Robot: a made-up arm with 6 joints. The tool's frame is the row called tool. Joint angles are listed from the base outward. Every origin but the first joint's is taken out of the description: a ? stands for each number. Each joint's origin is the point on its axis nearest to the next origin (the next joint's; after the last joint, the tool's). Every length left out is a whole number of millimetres.
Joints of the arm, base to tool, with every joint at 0 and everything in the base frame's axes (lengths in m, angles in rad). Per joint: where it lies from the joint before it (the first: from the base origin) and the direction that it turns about. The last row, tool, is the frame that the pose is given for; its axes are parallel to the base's.
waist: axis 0 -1 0 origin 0.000 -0.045 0.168
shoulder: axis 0 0 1 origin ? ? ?
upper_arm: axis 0 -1 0 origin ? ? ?
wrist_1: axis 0 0 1 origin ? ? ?
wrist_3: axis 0 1 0 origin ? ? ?
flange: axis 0 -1 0 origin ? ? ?
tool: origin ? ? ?
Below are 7 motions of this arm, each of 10 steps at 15 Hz.
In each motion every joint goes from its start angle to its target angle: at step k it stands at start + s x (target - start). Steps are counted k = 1, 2, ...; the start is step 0. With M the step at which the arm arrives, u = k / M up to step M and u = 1 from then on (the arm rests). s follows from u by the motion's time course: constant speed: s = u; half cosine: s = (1 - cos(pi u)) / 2; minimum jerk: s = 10 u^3 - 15 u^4 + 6 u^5.
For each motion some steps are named. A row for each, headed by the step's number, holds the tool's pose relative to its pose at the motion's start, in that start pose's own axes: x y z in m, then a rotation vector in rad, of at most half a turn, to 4 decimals.
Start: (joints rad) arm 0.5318 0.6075 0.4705 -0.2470 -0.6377 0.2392
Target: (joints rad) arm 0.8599 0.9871 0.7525 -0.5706 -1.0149 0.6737
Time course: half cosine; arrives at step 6
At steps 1, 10:
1: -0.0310 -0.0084 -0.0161 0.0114 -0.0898 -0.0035
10: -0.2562 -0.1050 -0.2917 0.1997 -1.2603 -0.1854

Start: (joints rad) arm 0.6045 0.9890 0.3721 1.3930 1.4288 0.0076
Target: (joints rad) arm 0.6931 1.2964 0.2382 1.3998 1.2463 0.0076
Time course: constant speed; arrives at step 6
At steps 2, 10:
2: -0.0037 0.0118 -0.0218 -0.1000 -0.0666 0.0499
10: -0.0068 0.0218 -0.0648 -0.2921 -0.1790 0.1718

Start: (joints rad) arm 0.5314 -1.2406 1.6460 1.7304 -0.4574 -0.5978
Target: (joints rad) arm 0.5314 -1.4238 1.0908 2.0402 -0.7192 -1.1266
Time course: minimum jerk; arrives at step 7
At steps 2, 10:
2: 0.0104 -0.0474 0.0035 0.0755 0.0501 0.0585
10: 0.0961 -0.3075 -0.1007 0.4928 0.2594 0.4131

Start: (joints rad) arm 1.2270 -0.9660 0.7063 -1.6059 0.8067 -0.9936
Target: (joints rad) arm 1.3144 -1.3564 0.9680 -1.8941 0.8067 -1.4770
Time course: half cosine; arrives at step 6
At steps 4, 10:
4: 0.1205 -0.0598 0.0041 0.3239 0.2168 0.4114
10: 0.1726 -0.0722 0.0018 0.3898 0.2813 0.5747

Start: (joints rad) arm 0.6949 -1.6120 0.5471 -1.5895 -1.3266 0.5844
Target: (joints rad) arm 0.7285 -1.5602 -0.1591 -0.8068 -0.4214 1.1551
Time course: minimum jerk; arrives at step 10
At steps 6, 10:
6: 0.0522 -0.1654 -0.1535 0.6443 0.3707 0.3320
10: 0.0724 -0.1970 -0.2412 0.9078 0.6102 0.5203

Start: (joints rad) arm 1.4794 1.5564 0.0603 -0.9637 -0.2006 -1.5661
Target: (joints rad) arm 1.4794 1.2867 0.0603 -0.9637 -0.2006 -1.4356
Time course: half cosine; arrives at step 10
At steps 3, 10:
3: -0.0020 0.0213 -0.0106 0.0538 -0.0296 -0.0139
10: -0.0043 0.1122 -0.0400 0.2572 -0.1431 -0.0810

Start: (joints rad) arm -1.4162 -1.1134 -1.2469 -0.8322 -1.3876 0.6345
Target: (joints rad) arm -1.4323 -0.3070 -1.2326 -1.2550 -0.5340 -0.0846
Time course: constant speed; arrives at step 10
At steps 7, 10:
7: -0.0963 -0.0738 0.1312 -0.1446 0.6448 0.2869
10: -0.1235 -0.0870 0.1232 -0.2721 0.8893 0.3180

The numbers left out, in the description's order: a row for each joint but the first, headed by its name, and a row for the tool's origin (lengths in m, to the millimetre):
shoulder: -0.276 0.000 0.101
upper_arm: -0.185 0.225 0.000
wrist_1: 0.046 0.000 0.015
wrist_3: -0.253 -0.054 0.000
flange: 0.153 0.000 0.117
tool: -0.280 0.000 0.090

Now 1 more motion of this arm.
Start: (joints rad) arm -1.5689 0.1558 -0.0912 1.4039 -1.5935 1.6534
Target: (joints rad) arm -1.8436 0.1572 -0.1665 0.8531 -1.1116 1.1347
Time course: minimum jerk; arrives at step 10
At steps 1, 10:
1: 0.0003 0.0000 0.0011 -0.0025 0.0087 0.0049
10: 0.1065 0.0933 0.0225 -0.5435 1.0767 0.3867

